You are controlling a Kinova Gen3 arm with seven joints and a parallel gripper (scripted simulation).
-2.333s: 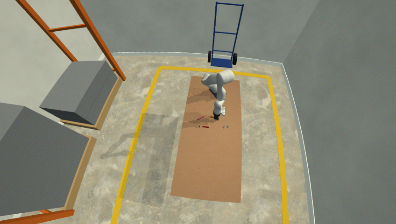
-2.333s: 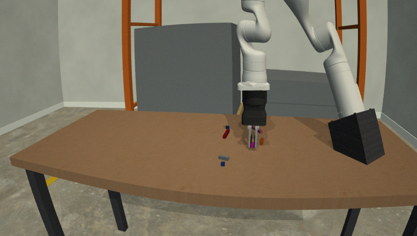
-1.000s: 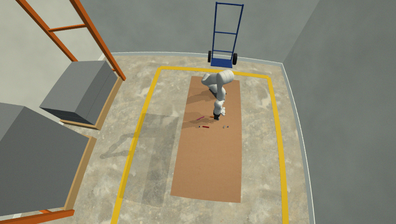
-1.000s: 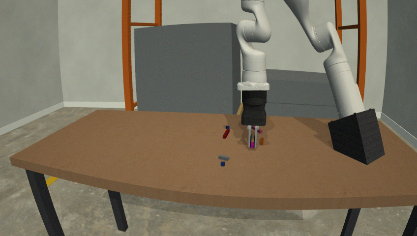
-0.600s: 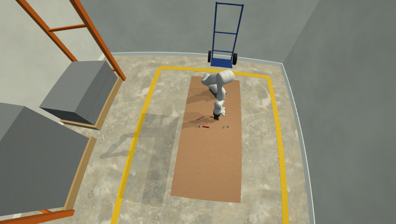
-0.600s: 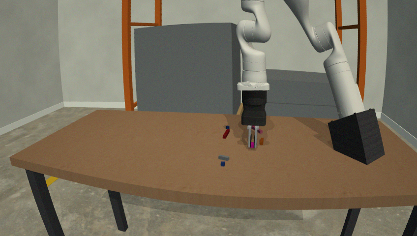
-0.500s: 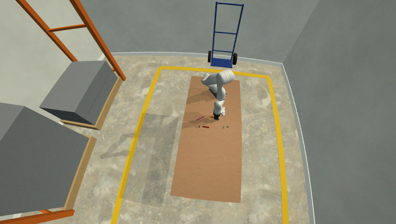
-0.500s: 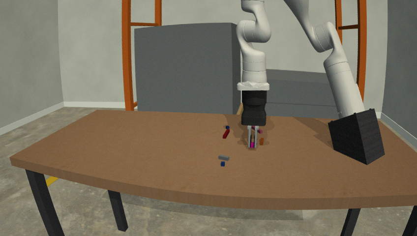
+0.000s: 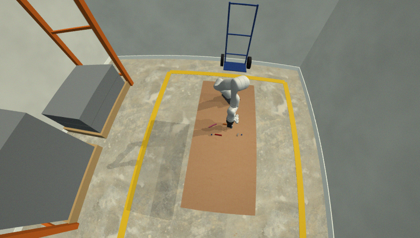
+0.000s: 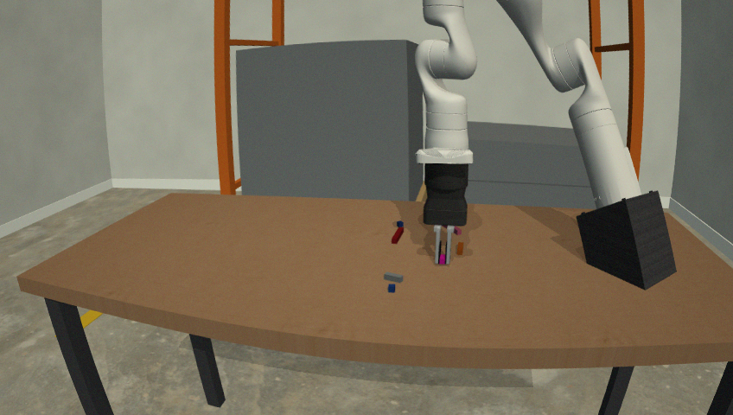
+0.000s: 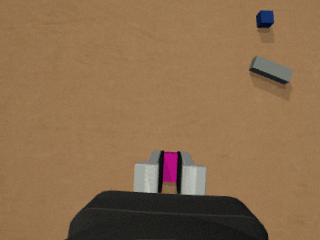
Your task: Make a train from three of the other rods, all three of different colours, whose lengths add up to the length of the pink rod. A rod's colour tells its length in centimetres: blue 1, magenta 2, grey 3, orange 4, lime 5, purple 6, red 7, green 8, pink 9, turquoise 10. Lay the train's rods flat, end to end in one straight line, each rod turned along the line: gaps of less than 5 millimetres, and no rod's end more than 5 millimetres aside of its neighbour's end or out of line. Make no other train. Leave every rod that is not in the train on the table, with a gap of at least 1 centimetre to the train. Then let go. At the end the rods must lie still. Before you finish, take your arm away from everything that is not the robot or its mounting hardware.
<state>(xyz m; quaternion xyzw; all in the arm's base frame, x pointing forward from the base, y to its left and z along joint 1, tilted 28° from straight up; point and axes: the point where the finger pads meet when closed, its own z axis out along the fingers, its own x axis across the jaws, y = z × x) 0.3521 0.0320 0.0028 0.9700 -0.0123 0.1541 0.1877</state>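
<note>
My gripper is now 80 mm short of the grey rod, 70 mm to the right of it and 20 mm above it. The rest, counted from my hand: red rod (90 mm ahead, 130 mm to the right, 20 mm below); orange rod (30 mm behind, 70 mm to the right, 20 mm below); magenta rod (10 mm below).
</note>
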